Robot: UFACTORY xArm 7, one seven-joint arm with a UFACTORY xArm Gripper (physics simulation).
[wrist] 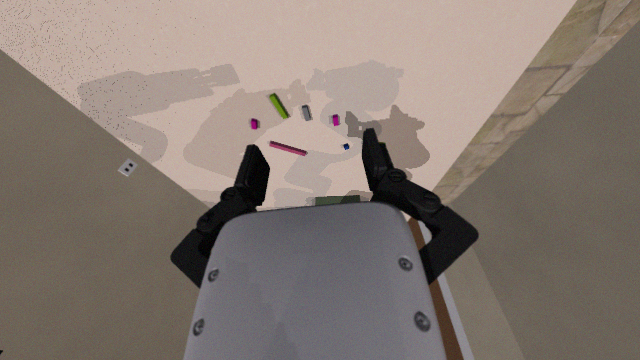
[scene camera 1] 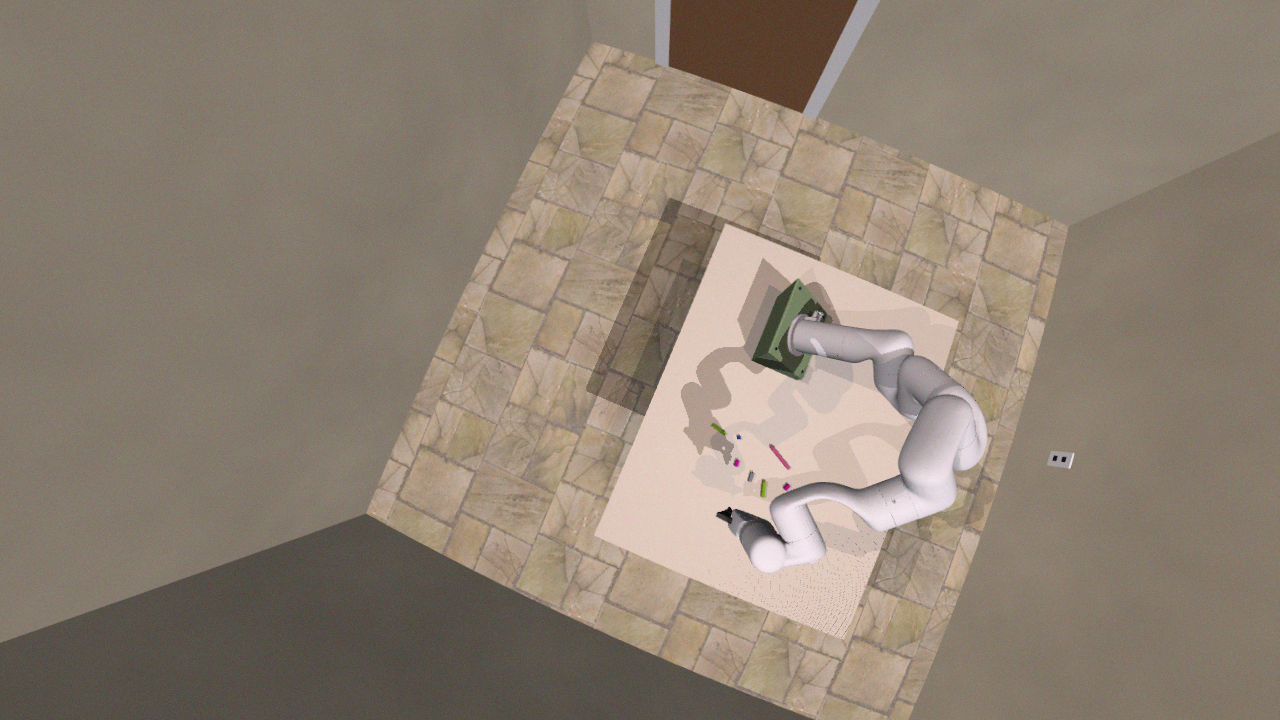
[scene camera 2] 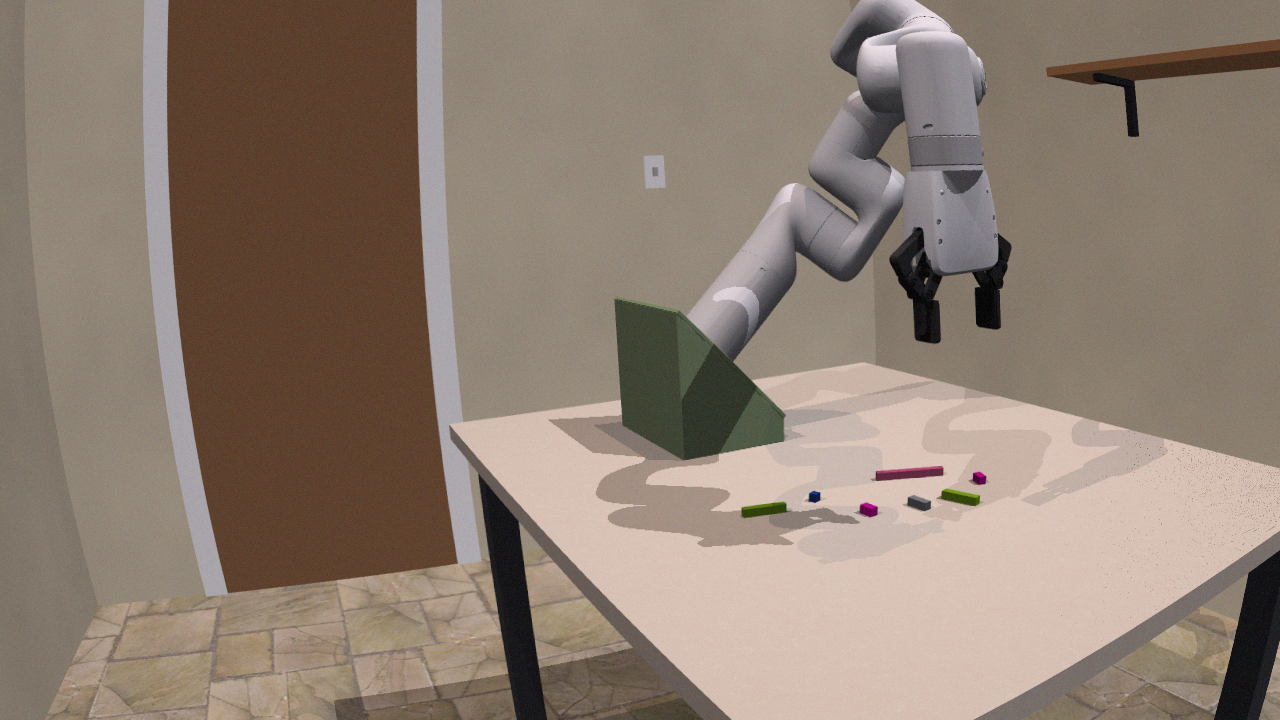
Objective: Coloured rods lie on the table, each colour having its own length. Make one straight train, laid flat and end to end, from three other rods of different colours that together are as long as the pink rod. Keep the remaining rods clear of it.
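Places are measured from the arm's base along level axes (x right, y up, z back), in millimetres.
Pixels of known places: gripper, fingertip midpoint: (wrist: 311, 149) (scene camera 2: 959, 334); arm's base, link origin: (scene camera 1: 798, 334) (scene camera 2: 699, 351).
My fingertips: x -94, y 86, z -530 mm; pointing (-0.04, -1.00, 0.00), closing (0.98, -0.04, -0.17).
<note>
Ahead of a thing's pixels: the offset from my fingertips to its top centre. Level surfaces: height alone.
The long pink rod @[dx -68, dy -201, dz +197 mm] (scene camera 1: 779, 456) (scene camera 2: 909, 472) (wrist: 288, 148) lies flat, apart from the others. One green rod @[dx -72, dy -201, dz +85 mm] (scene camera 1: 763, 488) (scene camera 2: 960, 497) (wrist: 278, 106) lies near a short grey rod @[dx -19, dy -201, dz +97 mm] (scene camera 1: 750, 476) (scene camera 2: 919, 503) (wrist: 306, 113). Another green rod @[dx +143, dy -201, dz +175 mm] (scene camera 1: 718, 428) (scene camera 2: 763, 509) is mostly hidden behind a finger in the wrist view. One short magenta rod @[dx -133, dy -201, dz +127 mm] (scene camera 1: 786, 486) (scene camera 2: 979, 478) (wrist: 254, 123) and another magenta rod @[dx +41, dy -201, dz +112 mm] (scene camera 1: 736, 462) (scene camera 2: 868, 509) (wrist: 335, 120) lie apart. A tiny blue rod @[dx +75, dy -201, dz +185 mm] (scene camera 1: 738, 437) (scene camera 2: 814, 496) (wrist: 346, 146) lies between a green and a magenta rod. My gripper (scene camera 2: 957, 324) (wrist: 311, 149) is open and empty, high above the table.
The green wedge-shaped base (scene camera 1: 778, 335) (scene camera 2: 682, 385) (wrist: 337, 200) carries the arm at the back of the table @[dy -211 mm] (scene camera 1: 662, 501) (scene camera 2: 760, 617). A wall shelf (scene camera 2: 1172, 62) is at the upper right in the second scene view.
</note>
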